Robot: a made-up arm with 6 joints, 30 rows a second.
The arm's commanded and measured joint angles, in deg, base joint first. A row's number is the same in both.
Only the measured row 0 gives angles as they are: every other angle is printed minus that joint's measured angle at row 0.
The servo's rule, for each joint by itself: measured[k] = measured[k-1] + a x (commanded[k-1-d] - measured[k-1]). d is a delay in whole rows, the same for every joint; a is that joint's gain. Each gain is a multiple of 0.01, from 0.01 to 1. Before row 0 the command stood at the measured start. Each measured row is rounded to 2 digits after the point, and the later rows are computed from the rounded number. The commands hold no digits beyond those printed.
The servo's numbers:
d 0
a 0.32 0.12 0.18 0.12 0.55 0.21
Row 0, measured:
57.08, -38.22, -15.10, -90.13, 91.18, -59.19
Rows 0 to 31, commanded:
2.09, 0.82, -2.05, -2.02, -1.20, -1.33
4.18, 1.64, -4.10, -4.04, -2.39, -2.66
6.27, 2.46, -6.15, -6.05, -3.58, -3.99
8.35, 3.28, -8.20, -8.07, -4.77, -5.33
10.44, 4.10, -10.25, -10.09, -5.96, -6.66
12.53, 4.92, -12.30, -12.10, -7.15, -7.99
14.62, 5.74, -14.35, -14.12, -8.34, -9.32
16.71, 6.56, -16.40, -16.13, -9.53, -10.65
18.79, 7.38, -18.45, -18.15, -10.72, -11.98
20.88, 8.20, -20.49, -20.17, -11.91, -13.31
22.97, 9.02, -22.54, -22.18, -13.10, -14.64
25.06, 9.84, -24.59, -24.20, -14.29, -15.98
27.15, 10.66, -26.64, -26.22, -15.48, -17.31
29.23, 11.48, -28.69, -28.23, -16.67, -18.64
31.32, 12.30, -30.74, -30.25, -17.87, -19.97
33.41, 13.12, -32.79, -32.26, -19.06, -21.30
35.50, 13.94, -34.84, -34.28, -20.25, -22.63
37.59, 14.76, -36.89, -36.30, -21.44, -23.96
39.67, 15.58, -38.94, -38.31, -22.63, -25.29
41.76, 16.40, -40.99, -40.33, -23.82, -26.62
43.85, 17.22, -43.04, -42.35, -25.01, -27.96
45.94, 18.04, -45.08, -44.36, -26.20, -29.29
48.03, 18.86, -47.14, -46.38, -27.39, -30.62
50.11, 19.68, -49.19, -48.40, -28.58, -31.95
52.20, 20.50, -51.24, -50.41, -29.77, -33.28
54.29, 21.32, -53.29, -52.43, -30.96, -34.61
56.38, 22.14, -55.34, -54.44, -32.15, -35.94
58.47, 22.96, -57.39, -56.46, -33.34, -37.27
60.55, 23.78, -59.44, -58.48, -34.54, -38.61
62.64, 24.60, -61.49, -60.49, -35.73, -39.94
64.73, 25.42, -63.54, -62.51, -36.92, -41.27
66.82, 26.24, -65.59, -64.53, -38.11, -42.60
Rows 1 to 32, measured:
0.67, 0.10, -0.37, -0.24, -0.66, -0.28
1.79, 0.28, -1.04, -0.70, -1.61, -0.78
3.22, 0.54, -1.96, -1.34, -2.69, -1.45
4.86, 0.87, -3.08, -2.15, -3.83, -2.26
6.65, 1.26, -4.37, -3.10, -5.00, -3.18
8.53, 1.70, -5.80, -4.18, -6.18, -4.19
10.48, 2.18, -7.34, -5.37, -7.37, -5.27
12.47, 2.71, -8.97, -6.66, -8.56, -6.40
14.49, 3.27, -10.68, -8.04, -9.75, -7.57
16.53, 3.86, -12.45, -9.50, -10.94, -8.78
18.59, 4.48, -14.27, -11.02, -12.13, -10.01
20.66, 5.12, -16.13, -12.60, -13.32, -11.26
22.74, 5.78, -18.02, -14.23, -14.51, -12.53
24.82, 6.46, -19.94, -15.91, -15.70, -13.81
26.90, 7.16, -21.88, -17.63, -16.89, -15.10
28.98, 7.88, -23.84, -19.39, -18.08, -16.40
31.07, 8.61, -25.82, -21.18, -19.27, -17.71
33.16, 9.35, -27.81, -22.99, -20.46, -19.02
35.24, 10.10, -29.81, -24.83, -21.65, -20.34
37.33, 10.86, -31.82, -26.69, -22.84, -21.66
39.42, 11.62, -33.84, -28.57, -24.03, -22.98
41.51, 12.39, -35.86, -30.46, -25.22, -24.31
43.60, 13.17, -37.89, -32.37, -26.41, -25.64
45.68, 13.95, -39.92, -34.29, -27.60, -26.97
47.77, 14.74, -41.96, -36.22, -28.79, -28.30
49.86, 15.53, -44.00, -38.17, -29.98, -29.63
51.95, 16.32, -46.04, -40.12, -31.17, -30.96
54.04, 17.12, -48.08, -42.08, -32.36, -32.29
56.12, 17.92, -50.12, -44.05, -33.56, -33.62
58.21, 18.72, -52.17, -46.02, -34.75, -34.95
60.30, 19.52, -54.22, -48.00, -35.94, -36.28
62.39, 20.33, -56.27, -49.98, -37.13, -37.61

